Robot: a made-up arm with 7 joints. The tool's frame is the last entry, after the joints.
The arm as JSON. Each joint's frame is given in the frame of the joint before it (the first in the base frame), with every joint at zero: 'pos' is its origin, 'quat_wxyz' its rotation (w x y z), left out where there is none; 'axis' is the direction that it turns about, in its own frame. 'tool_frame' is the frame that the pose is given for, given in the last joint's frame.
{
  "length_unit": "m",
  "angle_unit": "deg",
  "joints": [
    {
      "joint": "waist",
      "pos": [
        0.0,
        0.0,
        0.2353
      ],
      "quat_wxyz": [
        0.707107,
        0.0,
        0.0,
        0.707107
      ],
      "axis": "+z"
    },
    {
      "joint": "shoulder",
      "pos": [
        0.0,
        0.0,
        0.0
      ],
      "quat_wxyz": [
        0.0,
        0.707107,
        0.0,
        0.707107
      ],
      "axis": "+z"
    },
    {
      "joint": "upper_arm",
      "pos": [
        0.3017,
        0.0,
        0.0
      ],
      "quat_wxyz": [
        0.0,
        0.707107,
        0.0,
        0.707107
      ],
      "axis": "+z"
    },
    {
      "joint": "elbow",
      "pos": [
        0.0,
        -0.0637,
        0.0
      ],
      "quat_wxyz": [
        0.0,
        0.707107,
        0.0,
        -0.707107
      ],
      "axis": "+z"
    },
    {
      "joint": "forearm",
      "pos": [
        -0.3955,
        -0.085,
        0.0
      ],
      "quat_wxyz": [
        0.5,
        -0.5,
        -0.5,
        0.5
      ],
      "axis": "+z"
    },
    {
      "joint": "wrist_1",
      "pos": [
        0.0,
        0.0,
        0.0
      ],
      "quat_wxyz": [
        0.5,
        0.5,
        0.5,
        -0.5
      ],
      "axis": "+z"
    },
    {
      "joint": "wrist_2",
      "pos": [
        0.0,
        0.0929,
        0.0
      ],
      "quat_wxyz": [
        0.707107,
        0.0,
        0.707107,
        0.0
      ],
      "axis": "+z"
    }
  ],
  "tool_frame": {
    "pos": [
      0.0,
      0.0,
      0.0
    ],
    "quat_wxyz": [
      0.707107,
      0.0,
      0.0,
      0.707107
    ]
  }
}
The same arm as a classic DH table. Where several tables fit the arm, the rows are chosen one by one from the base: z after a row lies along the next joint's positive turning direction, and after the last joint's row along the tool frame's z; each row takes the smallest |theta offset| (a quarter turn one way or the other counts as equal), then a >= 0, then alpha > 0; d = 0 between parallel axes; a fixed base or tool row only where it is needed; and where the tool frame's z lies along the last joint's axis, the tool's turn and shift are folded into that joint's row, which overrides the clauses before.
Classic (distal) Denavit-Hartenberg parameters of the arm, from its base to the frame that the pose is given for. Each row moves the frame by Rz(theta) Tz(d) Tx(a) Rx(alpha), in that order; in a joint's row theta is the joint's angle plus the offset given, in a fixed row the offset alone. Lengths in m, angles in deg.
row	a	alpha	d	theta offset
waist	0	-90	0.2353	0
shoulder	0	90	0	0
upper_arm	0.0637	90	0.3017	0
elbow	-0.085	-90	0	0
forearm	0	90	0.3955	0
wrist_1	0.0929	90	0	0
wrist_2	0	0	0	0

